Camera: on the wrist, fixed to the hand. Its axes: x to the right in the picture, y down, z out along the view.
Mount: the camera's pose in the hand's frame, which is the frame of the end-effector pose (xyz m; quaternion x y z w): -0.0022 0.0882 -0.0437 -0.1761 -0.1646 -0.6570 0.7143
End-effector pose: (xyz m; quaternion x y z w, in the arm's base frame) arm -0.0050 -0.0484 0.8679 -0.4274 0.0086 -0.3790 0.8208
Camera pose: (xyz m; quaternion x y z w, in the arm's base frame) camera 0.0329 -0.0467 0.7770 -0.5178 -0.3430 -0.7381 0.2634
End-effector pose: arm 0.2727 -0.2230 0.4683 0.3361 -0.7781 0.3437 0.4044
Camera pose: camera 0.2204 -0.1398 0.4623 0.7366 -0.4621 -0.2125 0.4458
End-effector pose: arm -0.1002 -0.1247 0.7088 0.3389 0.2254 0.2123 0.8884
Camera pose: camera -0.1456 -0.0437 0.7417 -0.0275 0.2000 -0.4481 0.8709
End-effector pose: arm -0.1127 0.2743 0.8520 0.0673 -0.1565 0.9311 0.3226
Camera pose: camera -0.1669 0.2221 0.7885 0.2473 -0.2846 0.4145 0.8283
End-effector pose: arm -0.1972 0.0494 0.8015 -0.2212 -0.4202 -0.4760 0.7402
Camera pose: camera -0.1011 0.0583 0.7821 -0.0906 -0.4835 -0.8639 0.1079
